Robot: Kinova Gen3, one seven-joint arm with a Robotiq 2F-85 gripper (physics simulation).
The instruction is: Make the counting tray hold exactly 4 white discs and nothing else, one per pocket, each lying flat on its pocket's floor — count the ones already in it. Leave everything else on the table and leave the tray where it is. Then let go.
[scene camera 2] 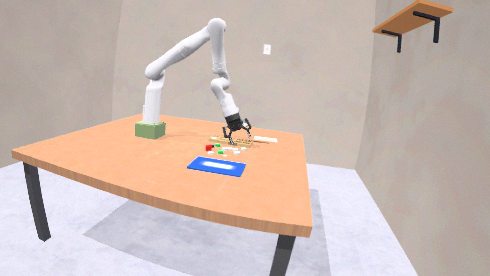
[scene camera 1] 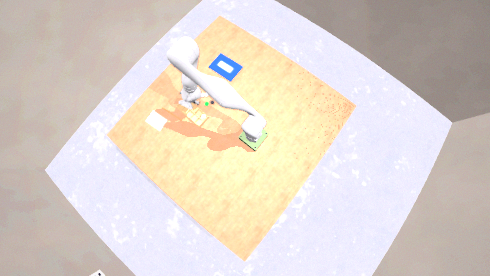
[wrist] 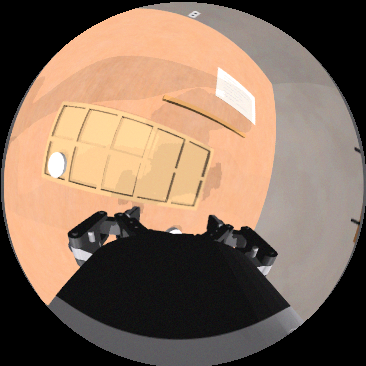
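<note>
The beige counting tray (scene camera 1: 196, 117) (scene camera 2: 243, 144) (wrist: 98, 190) has two rows of pockets. One white disc (scene camera 2: 214, 138) (wrist: 57, 164) lies in its near left corner pocket in the wrist view; the other pockets there show bare floors, some in shadow. My gripper (scene camera 2: 240, 139) (wrist: 173, 218) is open and empty, low beside the tray's near long side in the wrist view. Another white disc (wrist: 174, 231) shows partly between the fingers, mostly hidden by the gripper body. Several loose white discs (scene camera 2: 227, 149) (scene camera 2: 244, 148) (scene camera 2: 236, 152) (scene camera 2: 211, 153) lie on the table in front of the tray in scene camera 2.
Green discs (scene camera 1: 206, 104) (scene camera 2: 217, 145) (scene camera 2: 220, 152), a black disc (scene camera 1: 212, 102) and a red block (scene camera 2: 208, 147) lie near the loose white discs. A blue board (scene camera 1: 215, 65) (scene camera 2: 200, 165) lies farther off. Beyond the tray are a thin wooden strip (wrist: 205, 116) and a white sheet (scene camera 1: 156, 120) (scene camera 2: 265, 139) (wrist: 235, 96).
</note>
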